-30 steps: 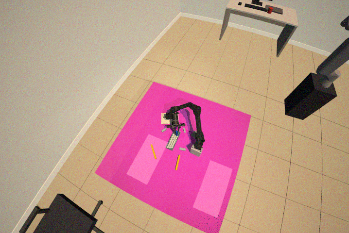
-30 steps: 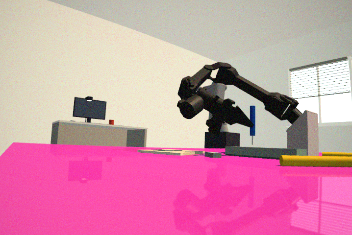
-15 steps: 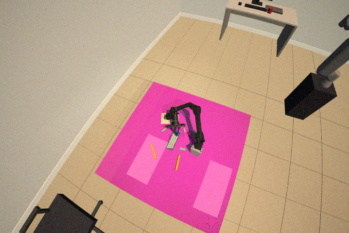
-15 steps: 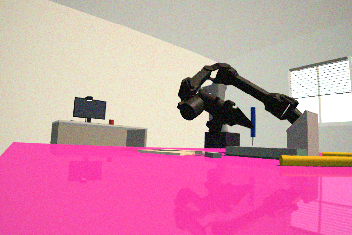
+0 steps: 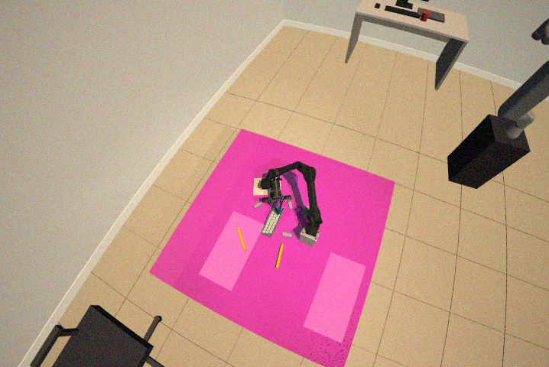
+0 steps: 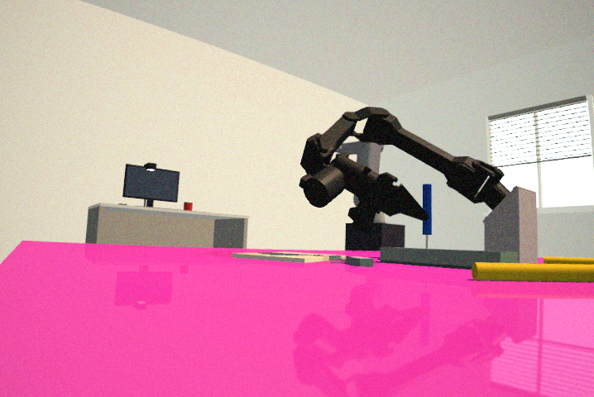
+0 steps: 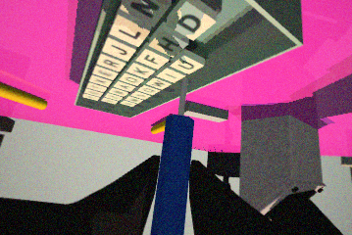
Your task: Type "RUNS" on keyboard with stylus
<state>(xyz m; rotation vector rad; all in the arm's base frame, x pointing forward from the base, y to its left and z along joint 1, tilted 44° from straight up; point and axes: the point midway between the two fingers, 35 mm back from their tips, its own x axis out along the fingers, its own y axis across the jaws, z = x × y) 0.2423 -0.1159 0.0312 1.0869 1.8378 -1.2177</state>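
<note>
My gripper tip is 50 mm past the grey block, 100 mm to the left of it and 80 mm above it. Round my gripper tip: blue stylus 10 mm below; stylus tip 50 mm below; beige pad 150 mm ahead, 190 mm to the right, 80 mm below.
</note>
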